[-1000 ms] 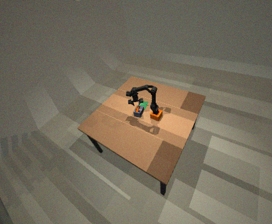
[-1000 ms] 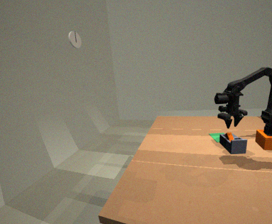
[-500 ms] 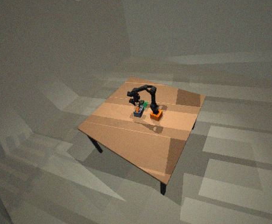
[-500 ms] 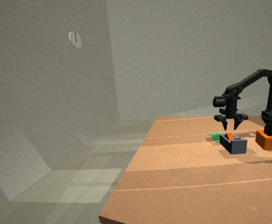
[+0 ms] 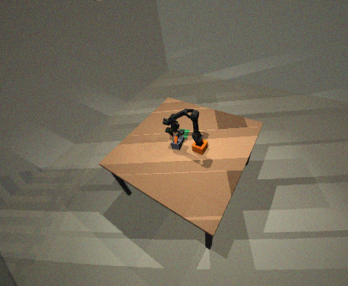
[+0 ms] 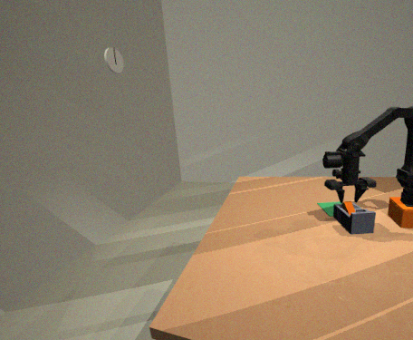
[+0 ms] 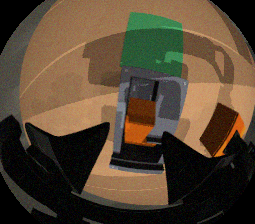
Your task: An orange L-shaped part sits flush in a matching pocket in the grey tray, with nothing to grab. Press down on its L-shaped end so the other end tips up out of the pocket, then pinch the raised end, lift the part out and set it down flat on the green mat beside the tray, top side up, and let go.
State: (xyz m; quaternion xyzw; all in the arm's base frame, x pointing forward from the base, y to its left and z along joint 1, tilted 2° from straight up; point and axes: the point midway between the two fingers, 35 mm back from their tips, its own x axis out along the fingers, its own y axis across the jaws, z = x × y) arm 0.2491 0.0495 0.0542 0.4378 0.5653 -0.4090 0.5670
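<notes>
The orange L-shaped part is 30 mm behind my gripper tip, 30 mm to the left of it and 60 mm below it. Also, from my gripper tip: green mat (20 mm ahead, 140 mm to the right, 110 mm below).
</notes>
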